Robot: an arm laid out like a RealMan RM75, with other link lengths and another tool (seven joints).
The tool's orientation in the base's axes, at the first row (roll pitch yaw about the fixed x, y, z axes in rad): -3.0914 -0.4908 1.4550
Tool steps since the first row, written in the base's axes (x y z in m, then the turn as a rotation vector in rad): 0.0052 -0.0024 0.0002 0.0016 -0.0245 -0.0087; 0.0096 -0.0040 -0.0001 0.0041 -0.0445 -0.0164; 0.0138 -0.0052 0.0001 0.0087 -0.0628 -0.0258; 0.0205 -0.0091 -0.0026 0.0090 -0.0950 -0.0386; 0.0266 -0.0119 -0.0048 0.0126 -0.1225 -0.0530; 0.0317 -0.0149 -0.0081 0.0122 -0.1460 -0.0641; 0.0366 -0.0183 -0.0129 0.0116 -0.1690 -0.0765; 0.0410 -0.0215 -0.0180 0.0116 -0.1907 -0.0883; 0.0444 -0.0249 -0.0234 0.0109 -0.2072 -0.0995; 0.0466 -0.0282 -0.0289 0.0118 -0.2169 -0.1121
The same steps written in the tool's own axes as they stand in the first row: -0.0015 0.0054 -0.0013 -0.0254 0.0042 -0.0039; -0.0026 0.0099 -0.0018 -0.0463 0.0089 -0.0066; -0.0031 0.0142 -0.0025 -0.0663 0.0156 -0.0070; -0.0071 0.0213 -0.0019 -0.1005 0.0194 -0.0109; -0.0100 0.0278 -0.0013 -0.1310 0.0261 -0.0112; -0.0136 0.0333 0.0002 -0.1569 0.0284 -0.0126; -0.0184 0.0387 0.0029 -0.1829 0.0305 -0.0126; -0.0231 0.0436 0.0059 -0.2075 0.0330 -0.0124; -0.0283 0.0475 0.0090 -0.2273 0.0343 -0.0104; -0.0336 0.0502 0.0123 -0.2416 0.0366 -0.0039
